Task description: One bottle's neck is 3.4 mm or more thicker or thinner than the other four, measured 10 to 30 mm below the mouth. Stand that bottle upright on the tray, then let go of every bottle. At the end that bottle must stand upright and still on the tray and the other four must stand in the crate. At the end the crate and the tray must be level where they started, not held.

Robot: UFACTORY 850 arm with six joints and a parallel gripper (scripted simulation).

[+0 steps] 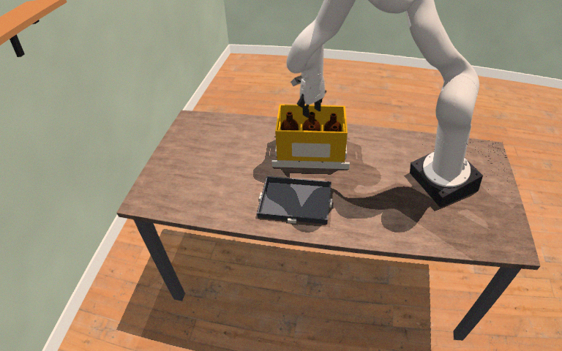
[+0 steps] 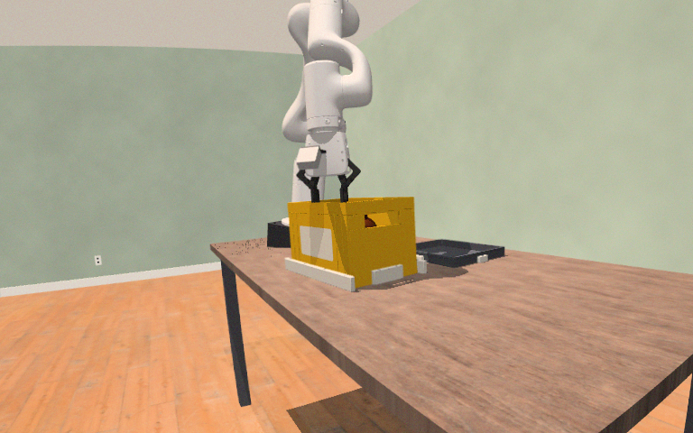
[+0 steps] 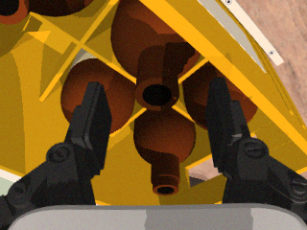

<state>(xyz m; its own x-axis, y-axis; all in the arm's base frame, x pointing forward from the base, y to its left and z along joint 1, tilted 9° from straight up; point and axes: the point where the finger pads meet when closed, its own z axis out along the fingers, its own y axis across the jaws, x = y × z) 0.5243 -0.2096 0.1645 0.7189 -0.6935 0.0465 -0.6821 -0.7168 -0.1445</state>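
The yellow crate is 5 cm to the left of my hand and 10 cm below it. The rest, counted from my hand: dark tray (4 cm ahead, 34 cm to the left, 17 cm below).
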